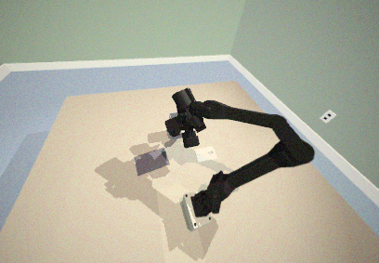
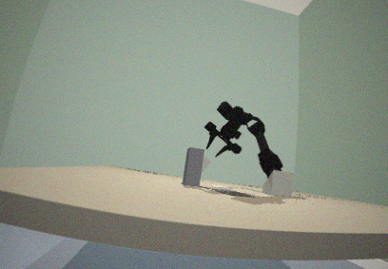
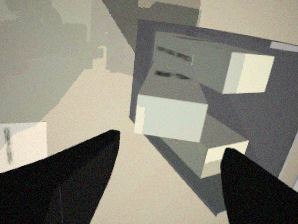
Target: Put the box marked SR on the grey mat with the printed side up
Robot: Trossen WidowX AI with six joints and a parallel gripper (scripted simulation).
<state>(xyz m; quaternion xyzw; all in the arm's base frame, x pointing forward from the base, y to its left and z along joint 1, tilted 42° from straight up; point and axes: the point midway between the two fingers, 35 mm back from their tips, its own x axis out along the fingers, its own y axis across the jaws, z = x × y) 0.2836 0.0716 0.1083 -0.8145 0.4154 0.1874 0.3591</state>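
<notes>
The white box marked SR lies 80 mm below my gripper tip, 50 mm ahead of it and 10 mm to the left of it. Round my gripper tip: grey mat: 170 mm to the left, 140 mm below, 60 mm behind; white card: 140 mm below, 100 mm to the right, 90 mm behind.
</notes>
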